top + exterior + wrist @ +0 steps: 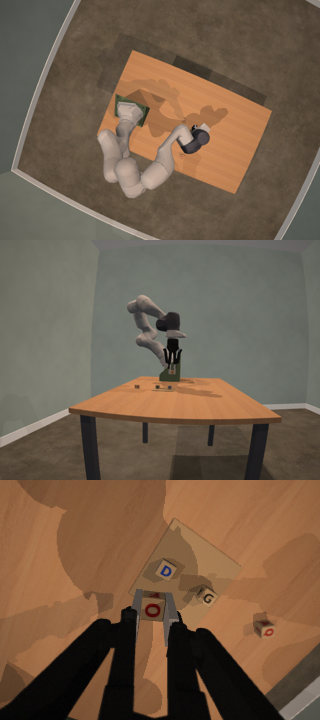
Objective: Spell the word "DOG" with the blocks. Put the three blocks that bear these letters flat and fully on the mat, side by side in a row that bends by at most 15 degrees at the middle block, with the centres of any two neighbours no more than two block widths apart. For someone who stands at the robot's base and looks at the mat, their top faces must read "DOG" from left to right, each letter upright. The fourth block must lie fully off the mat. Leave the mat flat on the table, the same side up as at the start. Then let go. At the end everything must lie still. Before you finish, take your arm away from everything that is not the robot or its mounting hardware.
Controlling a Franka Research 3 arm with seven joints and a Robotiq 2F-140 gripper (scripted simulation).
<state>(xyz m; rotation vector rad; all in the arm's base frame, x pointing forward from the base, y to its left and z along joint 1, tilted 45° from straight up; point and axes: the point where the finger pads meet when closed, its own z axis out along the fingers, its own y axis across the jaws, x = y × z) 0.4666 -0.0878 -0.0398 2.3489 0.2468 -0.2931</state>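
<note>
My hand is 13 cm above the mat, 5 cm to the left of it and 2 cm short of it. Also, from my hand: G block: 12 cm below, 9 cm to the right, 1 cm ahead.
</note>
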